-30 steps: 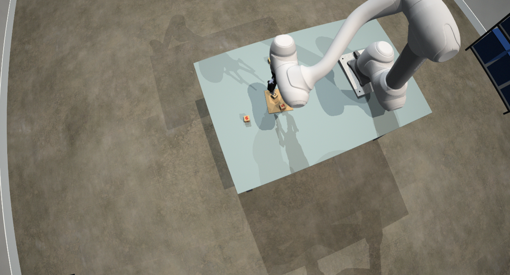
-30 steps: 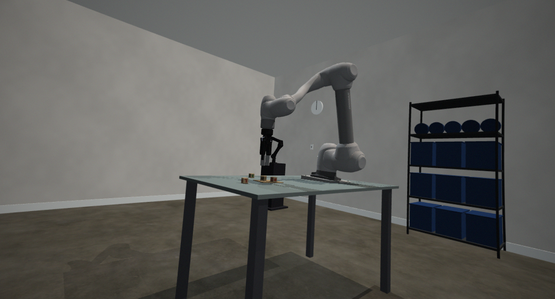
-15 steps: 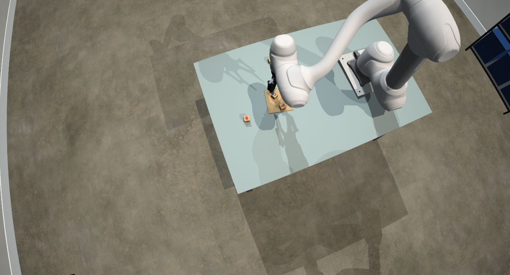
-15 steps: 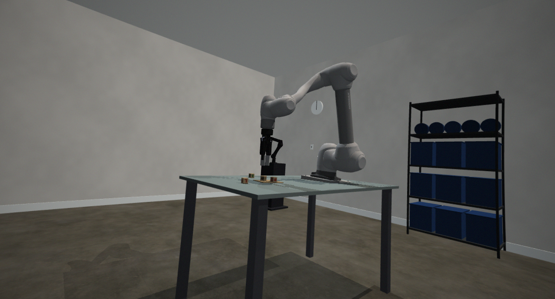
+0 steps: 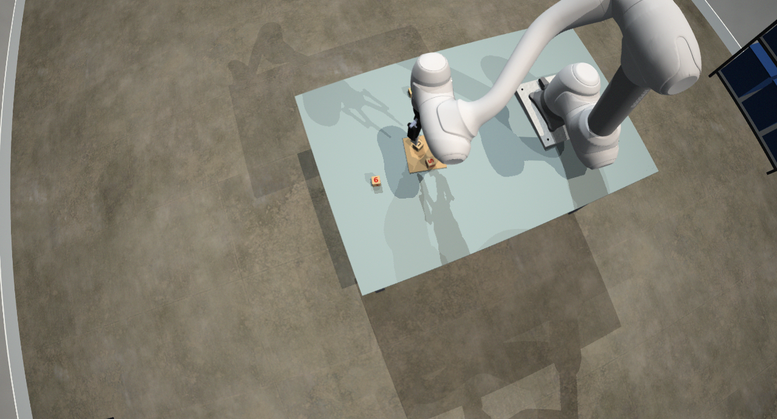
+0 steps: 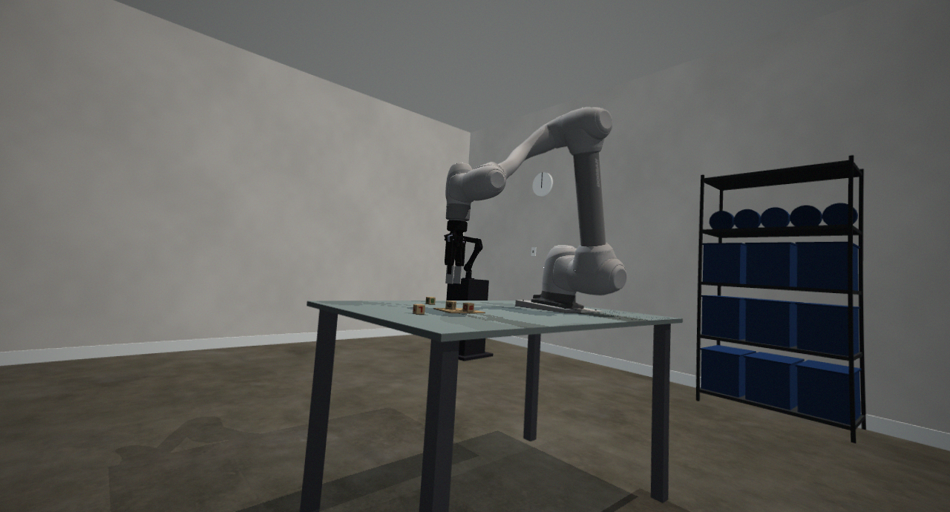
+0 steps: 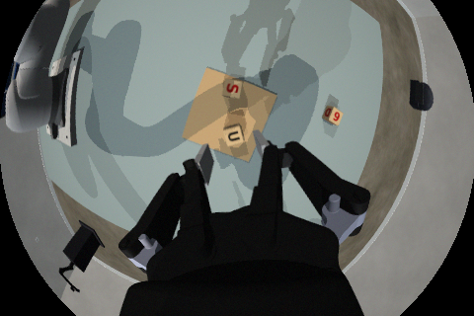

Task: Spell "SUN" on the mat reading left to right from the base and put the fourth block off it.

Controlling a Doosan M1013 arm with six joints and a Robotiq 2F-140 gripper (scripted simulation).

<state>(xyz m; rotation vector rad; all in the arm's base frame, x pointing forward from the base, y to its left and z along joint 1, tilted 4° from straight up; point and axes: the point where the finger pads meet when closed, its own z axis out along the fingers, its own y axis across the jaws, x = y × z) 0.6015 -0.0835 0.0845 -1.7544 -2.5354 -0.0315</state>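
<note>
Right now my hand is 13 cm above the mat, 3 cm to the right of it and 1 cm past it. Round my hand: S block 11 cm below, 8 cm to the left, 1 cm behind; N block 22 cm to the right, 11 cm below, 9 cm behind; 6 block 20 cm ahead, 11 cm below, 6 cm to the left.
</note>
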